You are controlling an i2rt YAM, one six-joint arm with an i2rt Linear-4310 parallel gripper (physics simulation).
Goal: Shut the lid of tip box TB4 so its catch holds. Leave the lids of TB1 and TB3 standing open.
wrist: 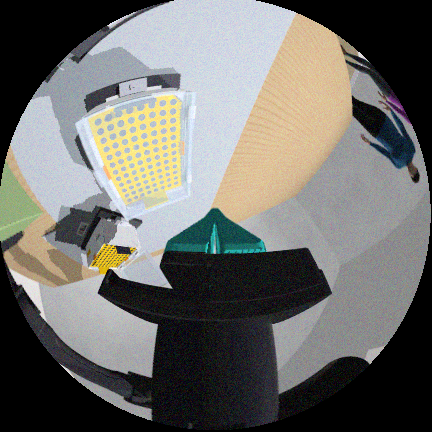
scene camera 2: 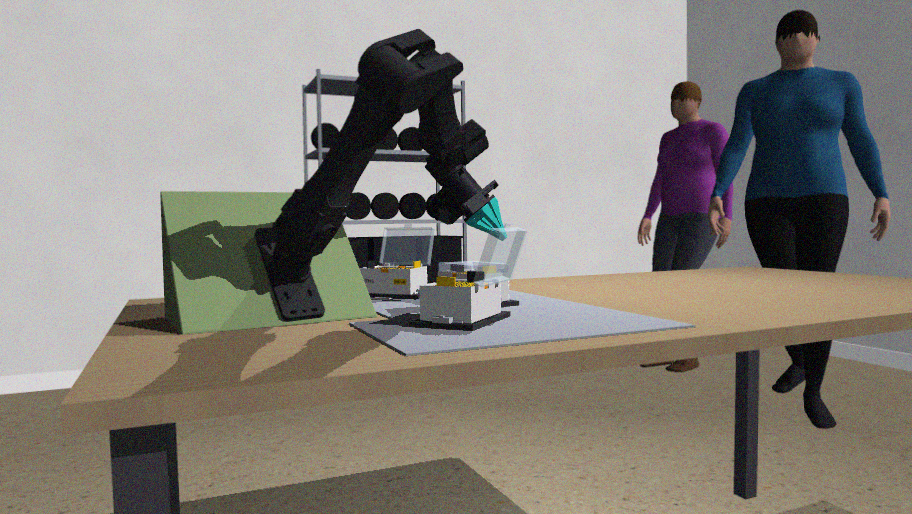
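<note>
My gripper (scene camera 2: 504, 238) (wrist: 214, 212) is shut and empty, its teal fingertips above and beside the middle tip box. The middle tip box (scene camera 2: 505, 294) has its clear lid (scene camera 2: 471, 264) (wrist: 142, 150) down over the yellow rack; I cannot tell whether the catch holds. The front tip box (scene camera 2: 447, 305) (wrist: 114, 256) has its clear lid (scene camera 2: 512, 254) (wrist: 147, 270) standing open, overlapping my fingertips in the scene view. The rear tip box (scene camera 2: 390, 280) stands at the back left with its clear lid (scene camera 2: 406, 246) open. The box names are too small to read.
The boxes stand on a grey mat (scene camera 2: 574, 322) (wrist: 225, 50) on the wooden table (scene camera 2: 734, 290) (wrist: 295, 115). A green slanted panel (scene camera 2: 223, 312) stands behind the arm's base. A shelf rack (scene camera 2: 401, 155) and two people (scene camera 2: 795, 140) (scene camera 2: 689, 166) are beyond the table.
</note>
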